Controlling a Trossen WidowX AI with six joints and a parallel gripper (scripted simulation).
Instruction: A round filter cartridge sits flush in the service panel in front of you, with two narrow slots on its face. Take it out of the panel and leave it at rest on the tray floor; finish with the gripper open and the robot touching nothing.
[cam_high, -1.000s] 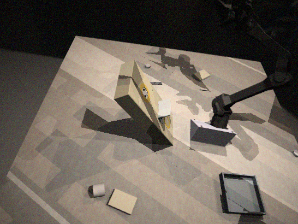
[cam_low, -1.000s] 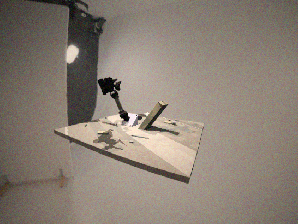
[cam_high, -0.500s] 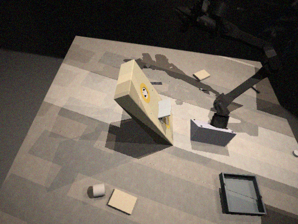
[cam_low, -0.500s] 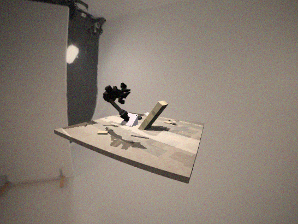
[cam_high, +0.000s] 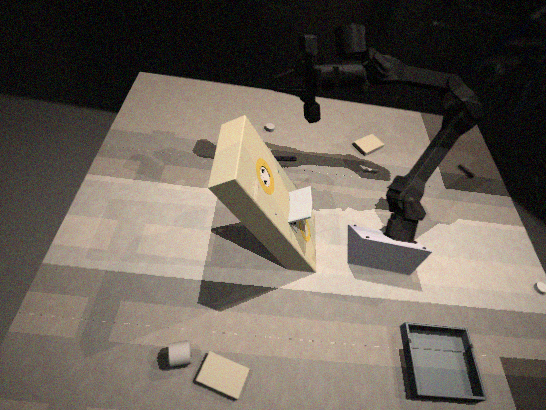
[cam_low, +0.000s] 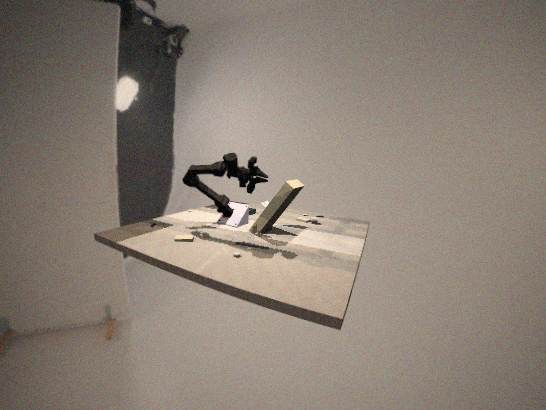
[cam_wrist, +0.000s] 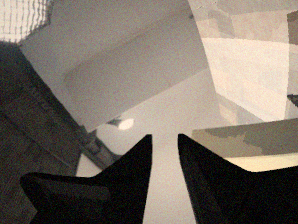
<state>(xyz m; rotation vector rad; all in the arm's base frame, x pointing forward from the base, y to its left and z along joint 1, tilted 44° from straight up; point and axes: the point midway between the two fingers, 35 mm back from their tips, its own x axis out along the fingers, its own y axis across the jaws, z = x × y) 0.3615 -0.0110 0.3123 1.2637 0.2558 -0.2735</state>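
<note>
The pale round filter cartridge is 19 cm to the left of my gripper tip, 10 cm below it and 2 cm ahead of it. Also, from my gripper tip: cream service panel 20 cm to the left, 18 cm below, 3 cm behind; blue-grey tray 50 cm to the left, 42 cm behind, 31 cm below.
</note>
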